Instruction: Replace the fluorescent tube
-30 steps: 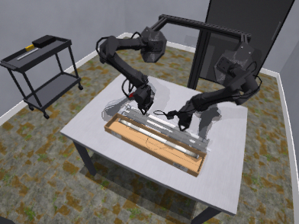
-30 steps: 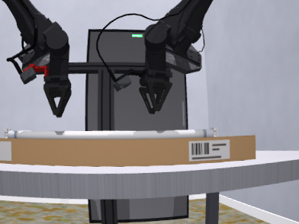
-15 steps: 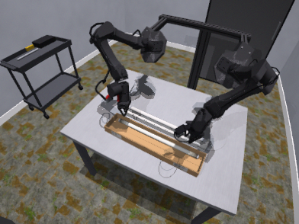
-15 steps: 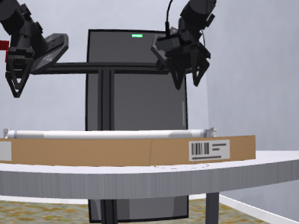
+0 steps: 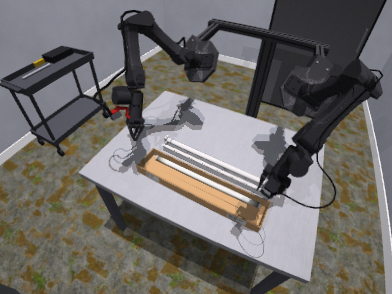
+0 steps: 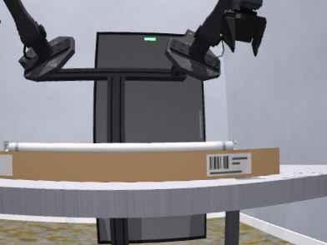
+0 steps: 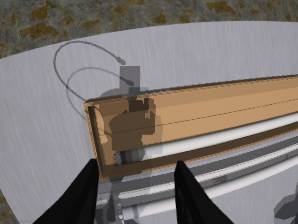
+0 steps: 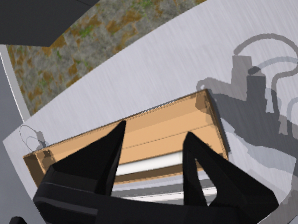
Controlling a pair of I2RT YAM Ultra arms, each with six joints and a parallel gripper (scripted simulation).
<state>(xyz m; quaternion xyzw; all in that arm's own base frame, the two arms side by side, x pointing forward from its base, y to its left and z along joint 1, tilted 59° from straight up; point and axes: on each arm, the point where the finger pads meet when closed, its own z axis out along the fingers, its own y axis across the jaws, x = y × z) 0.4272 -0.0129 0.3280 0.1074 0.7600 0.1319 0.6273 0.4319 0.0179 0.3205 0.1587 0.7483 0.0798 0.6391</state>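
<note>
Right now my right hand is 21 cm past the LED tube, 32 cm to the right of it and 19 cm above it. From my right hand the other things lie so: light fixture (21 cm behind, 32 cm to the left, 20 cm below); then carton (6 cm behind, 31 cm to the left, 23 cm below); then old fluorescent tube (11 cm behind, 31 cm to the left, 24 cm below).
My left gripper is now 26 cm to the left of the LED tube, 21 cm past it and 19 cm above it. Round my left hand: light fixture (26 cm to the right, 21 cm below, 21 cm behind); carton (27 cm to the right, 23 cm below, 6 cm behind); old fluorescent tube (27 cm to the right, 24 cm below, 11 cm behind).
</note>
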